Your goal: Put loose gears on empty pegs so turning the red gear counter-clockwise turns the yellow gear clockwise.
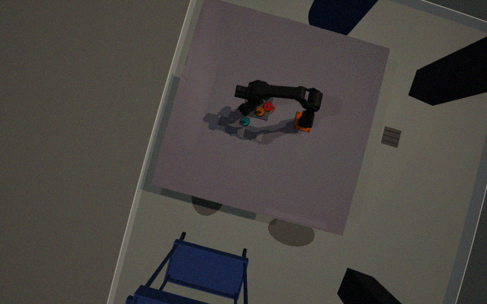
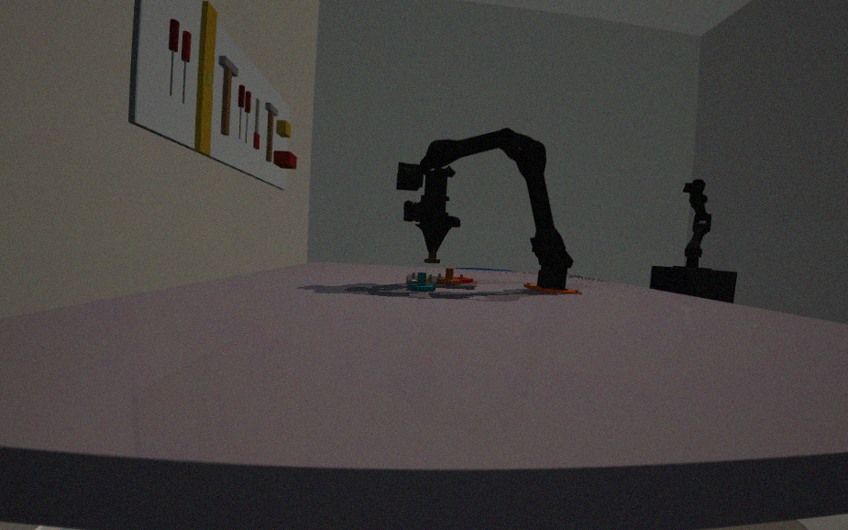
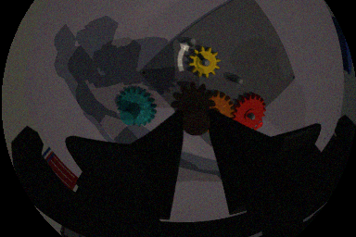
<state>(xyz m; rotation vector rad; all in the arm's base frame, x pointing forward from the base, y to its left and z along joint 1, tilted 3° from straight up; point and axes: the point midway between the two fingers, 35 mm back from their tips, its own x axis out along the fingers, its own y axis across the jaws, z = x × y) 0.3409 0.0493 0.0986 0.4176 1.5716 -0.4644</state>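
The small brown gear is 1 cm below my gripper tip. Also, from my gripper tip: red gear 8 cm behind, 7 cm below, 6 cm to the right; then teal gear 9 cm to the left, 7 cm below, 2 cm ahead; then orange gear 6 cm below, 5 cm behind, 1 cm to the right.
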